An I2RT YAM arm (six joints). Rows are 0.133 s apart.
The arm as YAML. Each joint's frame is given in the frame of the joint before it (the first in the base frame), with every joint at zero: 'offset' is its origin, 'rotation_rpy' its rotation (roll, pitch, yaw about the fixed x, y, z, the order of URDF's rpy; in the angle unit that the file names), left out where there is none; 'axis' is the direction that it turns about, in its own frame. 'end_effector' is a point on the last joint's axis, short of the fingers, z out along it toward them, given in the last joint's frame.
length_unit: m
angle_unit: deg
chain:
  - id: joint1
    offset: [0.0, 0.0, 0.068]
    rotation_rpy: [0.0, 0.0, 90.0]
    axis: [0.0, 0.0, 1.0]
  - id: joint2
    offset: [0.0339, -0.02, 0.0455]
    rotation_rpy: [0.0, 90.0, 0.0]
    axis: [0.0, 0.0, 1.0]
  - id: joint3
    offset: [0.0, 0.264, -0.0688]
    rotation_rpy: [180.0, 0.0, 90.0]
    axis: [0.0, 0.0, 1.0]
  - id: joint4
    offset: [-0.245, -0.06, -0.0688]
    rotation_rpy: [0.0, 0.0, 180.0]
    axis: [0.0, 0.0, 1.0]
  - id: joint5
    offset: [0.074, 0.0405, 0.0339]
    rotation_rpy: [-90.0, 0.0, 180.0]
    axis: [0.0, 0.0, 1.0]
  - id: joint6
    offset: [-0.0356, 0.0, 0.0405]
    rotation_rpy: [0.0, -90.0, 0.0]
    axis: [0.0, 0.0, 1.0]
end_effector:
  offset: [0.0, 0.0, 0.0]
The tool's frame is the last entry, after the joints.
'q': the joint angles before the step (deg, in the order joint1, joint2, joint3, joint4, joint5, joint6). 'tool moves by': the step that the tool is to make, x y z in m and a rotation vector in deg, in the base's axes. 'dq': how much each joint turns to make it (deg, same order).
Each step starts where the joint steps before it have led.
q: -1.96, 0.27, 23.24, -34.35, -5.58, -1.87
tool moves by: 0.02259, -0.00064, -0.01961, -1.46, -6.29, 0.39
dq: 0.01, 0.38, -8.52, 15.10, -0.20, -1.29
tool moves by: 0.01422, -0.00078, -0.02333, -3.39, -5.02, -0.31
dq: -0.01, -0.34, -8.04, 12.53, 0.46, -3.21
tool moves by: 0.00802, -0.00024, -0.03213, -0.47, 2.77, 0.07
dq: 0.00, 0.03, -6.36, 3.58, -0.05, -0.57
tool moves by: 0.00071, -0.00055, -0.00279, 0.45, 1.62, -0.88
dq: 0.00, 0.83, 0.00, -0.76, 0.85, 0.46
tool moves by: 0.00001, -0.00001, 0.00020, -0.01, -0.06, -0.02
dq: 0.00, 0.02, 0.02, 0.06, 0.02, -0.01
